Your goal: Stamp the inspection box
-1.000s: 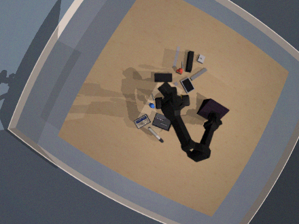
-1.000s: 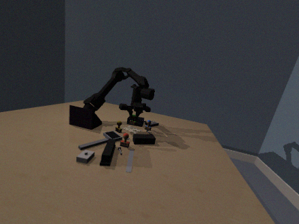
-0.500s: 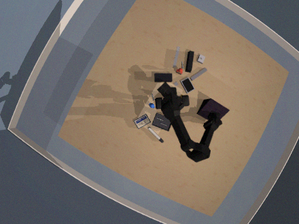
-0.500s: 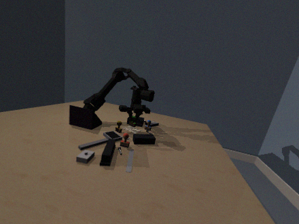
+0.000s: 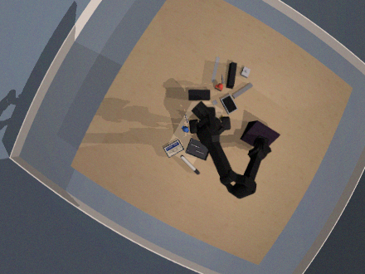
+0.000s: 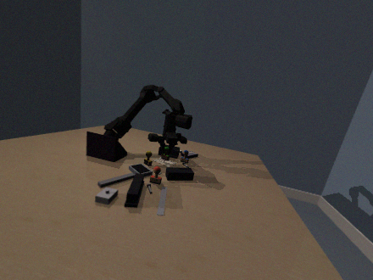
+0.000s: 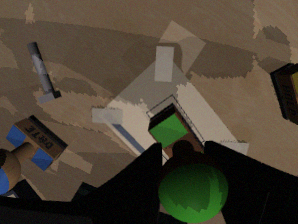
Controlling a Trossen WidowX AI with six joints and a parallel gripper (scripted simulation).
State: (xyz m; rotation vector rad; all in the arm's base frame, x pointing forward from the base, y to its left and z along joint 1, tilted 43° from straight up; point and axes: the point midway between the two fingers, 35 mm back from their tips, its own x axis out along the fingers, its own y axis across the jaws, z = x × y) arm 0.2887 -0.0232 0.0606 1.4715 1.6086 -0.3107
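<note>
My gripper tip is 40 mm above the white card and 10 mm to the right of it. From my gripper tip the other things lie so: yellow-knobbed stamp 70 mm behind, 60 mm to the right, 20 mm below; then blue-knobbed stamp 100 mm ahead, 60 mm to the left, 20 mm below; then green stamp right at my gripper tip.
</note>
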